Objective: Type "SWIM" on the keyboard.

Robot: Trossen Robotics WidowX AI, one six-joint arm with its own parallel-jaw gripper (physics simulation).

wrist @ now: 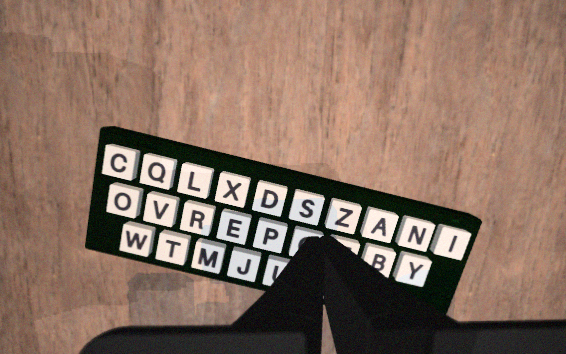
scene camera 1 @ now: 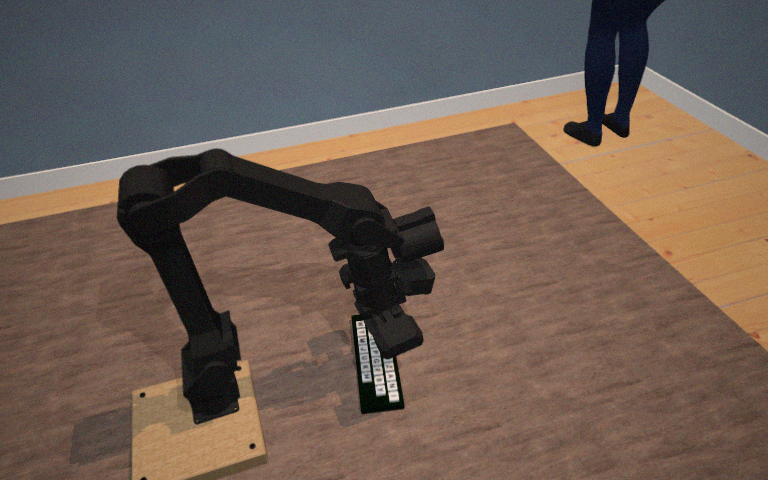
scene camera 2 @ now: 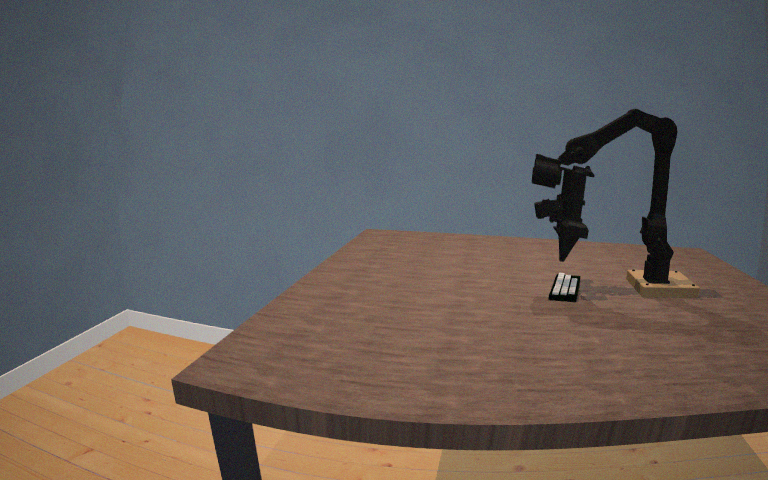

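A dark green keyboard with three rows of white letter keys lies on the table. In the wrist view, S is in the far row and I is at that row's right end. W is at the left end of the near row, with M two keys to its right. My gripper is shut and empty, pointing down above the keyboard with a visible gap. In the wrist view its tips overlap the G key and part of the key to its right, below S and Z. They hide several near-row keys.
The arm's wooden base stands on the brown table, beside the keyboard. A person's legs stand on the floor beyond the table in scene camera 1. Arm shadows fall across the table.
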